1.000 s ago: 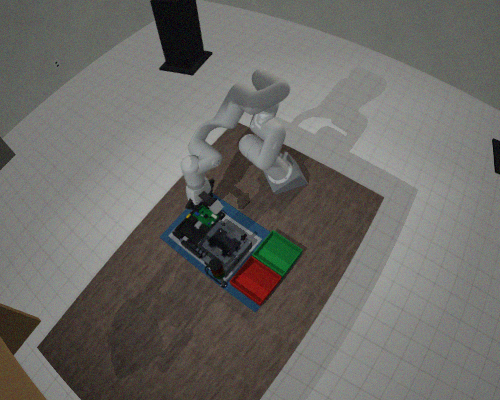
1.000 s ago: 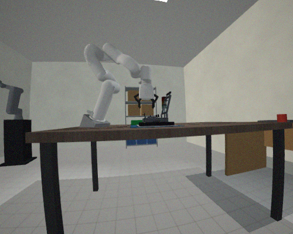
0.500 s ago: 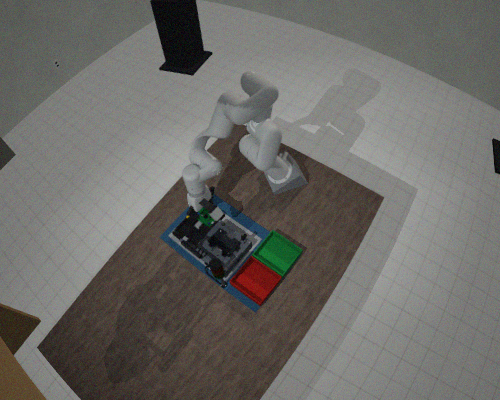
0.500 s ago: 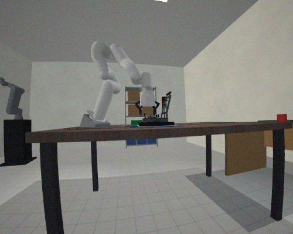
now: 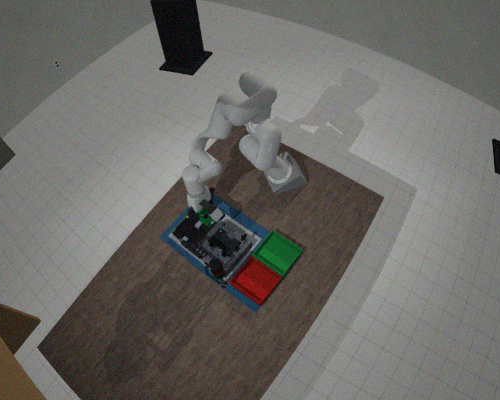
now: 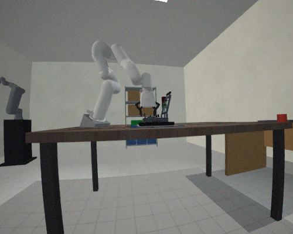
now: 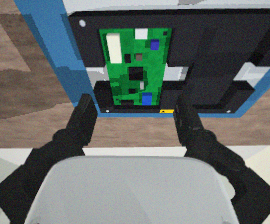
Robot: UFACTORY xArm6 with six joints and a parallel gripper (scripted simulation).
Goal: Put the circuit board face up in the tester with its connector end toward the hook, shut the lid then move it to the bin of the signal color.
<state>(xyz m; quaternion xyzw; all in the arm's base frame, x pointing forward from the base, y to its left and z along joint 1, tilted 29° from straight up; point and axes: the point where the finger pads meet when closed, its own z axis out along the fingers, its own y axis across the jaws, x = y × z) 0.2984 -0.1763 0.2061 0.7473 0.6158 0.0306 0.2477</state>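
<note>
Now: hand 6 cm above the green circuit board. From my hand the other things lie so: tester lid: 22 cm ahead, 12 cm to the left, 10 cm above; then tester plate: 11 cm ahead, 15 cm to the left, 1 cm below; then black latch block: 6 cm ahead, 22 cm to the left, 1 cm above.
</note>
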